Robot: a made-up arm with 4 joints.
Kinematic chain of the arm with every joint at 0, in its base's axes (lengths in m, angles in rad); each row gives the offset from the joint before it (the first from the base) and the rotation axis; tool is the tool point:
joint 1: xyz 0 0 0.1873 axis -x
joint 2: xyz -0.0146 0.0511 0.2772 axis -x
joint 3: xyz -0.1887 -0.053 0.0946 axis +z
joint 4: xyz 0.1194 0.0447 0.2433 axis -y
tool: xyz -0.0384 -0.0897 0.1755
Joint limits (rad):
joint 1: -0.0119..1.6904
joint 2: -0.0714..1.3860
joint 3: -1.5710..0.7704
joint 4: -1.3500..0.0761
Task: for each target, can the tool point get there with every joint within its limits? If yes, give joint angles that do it. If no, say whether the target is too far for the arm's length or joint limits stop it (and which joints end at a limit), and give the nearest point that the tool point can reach.
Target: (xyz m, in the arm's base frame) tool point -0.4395 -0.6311 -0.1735
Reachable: no: joint limits stop it (at a limit: joint 1, joint 2, joint 3, joint 4) | nearest point 0.0306 0.1851 -0.3167 | short by 0.953 m
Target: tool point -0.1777 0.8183 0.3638
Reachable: yes | joints 1.2609 0.6098 -1.2776 -0.9338
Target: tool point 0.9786 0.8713 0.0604
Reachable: no: too far | nearest point 0.0824 0.6929 0.0864 | short by 0.914 m
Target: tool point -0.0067 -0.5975 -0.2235
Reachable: no: joint limits stop it (at a limit: joint 1, joint 2, joint 3, joint 4) | nearest point 0.0306 0.1851 -0.3167 | short by 0.789 m
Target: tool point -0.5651 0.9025 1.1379
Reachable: no: too far | nearest point -0.2483 0.5789 0.7971 | short by 0.567 m
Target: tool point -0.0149 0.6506 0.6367
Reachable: yes | joints 0.7863 0.2856 0.2346 -0.5767
